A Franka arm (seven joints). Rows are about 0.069 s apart.
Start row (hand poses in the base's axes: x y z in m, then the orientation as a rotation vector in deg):
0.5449 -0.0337 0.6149 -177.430 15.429 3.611
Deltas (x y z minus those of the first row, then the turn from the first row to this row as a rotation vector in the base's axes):
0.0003 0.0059 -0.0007 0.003 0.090 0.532
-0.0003 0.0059 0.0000 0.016 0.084 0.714
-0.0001 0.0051 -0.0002 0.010 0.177 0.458
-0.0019 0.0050 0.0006 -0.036 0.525 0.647
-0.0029 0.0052 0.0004 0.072 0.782 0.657
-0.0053 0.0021 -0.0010 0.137 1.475 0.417
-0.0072 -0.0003 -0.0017 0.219 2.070 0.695
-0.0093 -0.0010 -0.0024 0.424 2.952 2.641
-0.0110 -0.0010 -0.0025 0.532 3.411 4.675
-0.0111 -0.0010 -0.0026 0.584 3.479 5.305
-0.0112 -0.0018 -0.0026 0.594 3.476 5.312
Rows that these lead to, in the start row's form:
0.5452 -0.0278 0.6142 -177.512 14.609 3.764
0.5446 -0.0278 0.6149 -177.525 14.325 3.761
0.5448 -0.0286 0.6147 -177.498 14.725 3.898
0.5430 -0.0287 0.6155 -177.589 14.449 4.438
0.5420 -0.0285 0.6153 -177.494 14.429 4.848
0.5396 -0.0316 0.6139 -177.420 14.815 5.923
0.5377 -0.0340 0.6132 -177.397 14.394 6.861
0.5356 -0.0347 0.6125 -177.466 11.386 8.297
0.5339 -0.0347 0.6124 -177.577 8.237 9.069
0.5338 -0.0347 0.6123 -177.580 7.258 9.194
0.5337 -0.0355 0.6123 -177.571 7.246 9.190

